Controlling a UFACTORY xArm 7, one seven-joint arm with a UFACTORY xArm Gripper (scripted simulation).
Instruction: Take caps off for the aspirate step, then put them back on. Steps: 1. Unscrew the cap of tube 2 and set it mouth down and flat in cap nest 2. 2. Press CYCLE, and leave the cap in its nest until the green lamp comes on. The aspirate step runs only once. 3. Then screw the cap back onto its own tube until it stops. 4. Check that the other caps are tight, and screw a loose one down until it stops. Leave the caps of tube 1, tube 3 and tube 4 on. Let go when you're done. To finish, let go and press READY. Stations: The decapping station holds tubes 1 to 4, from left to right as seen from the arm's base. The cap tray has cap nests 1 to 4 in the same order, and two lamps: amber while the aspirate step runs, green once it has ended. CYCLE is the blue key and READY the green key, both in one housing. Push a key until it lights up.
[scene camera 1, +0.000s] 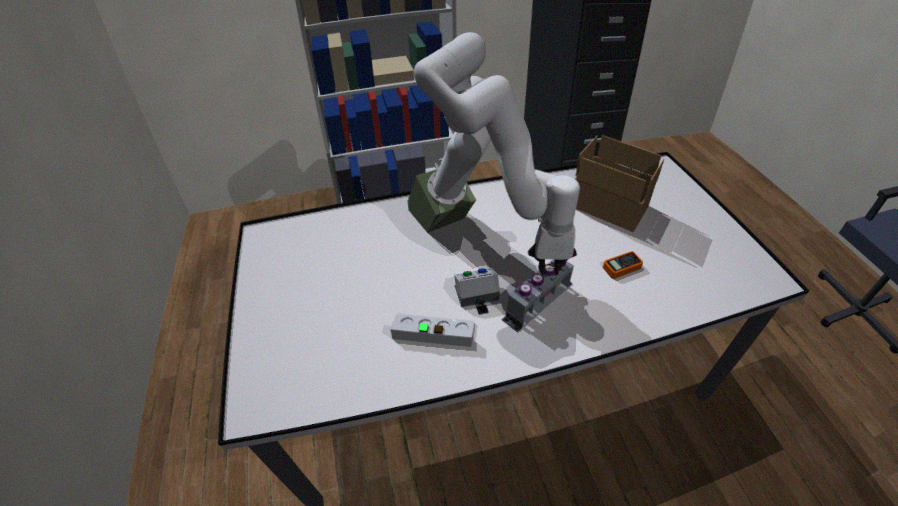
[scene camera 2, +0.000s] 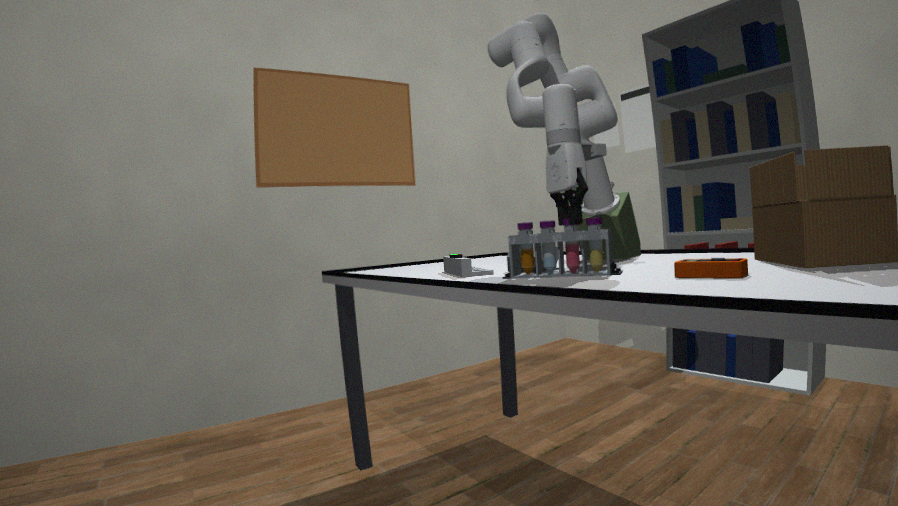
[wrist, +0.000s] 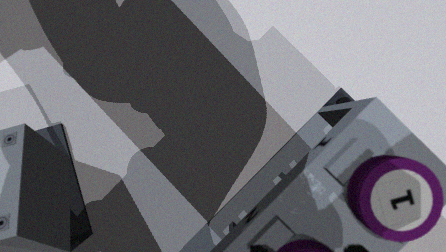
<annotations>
cardboard box: scene camera 1; scene camera 2; not seen in the wrist view (out of frame)
same spot on cardboard box: (scene camera 2: 789, 228) = (scene camera 1: 622, 209)
</annotations>
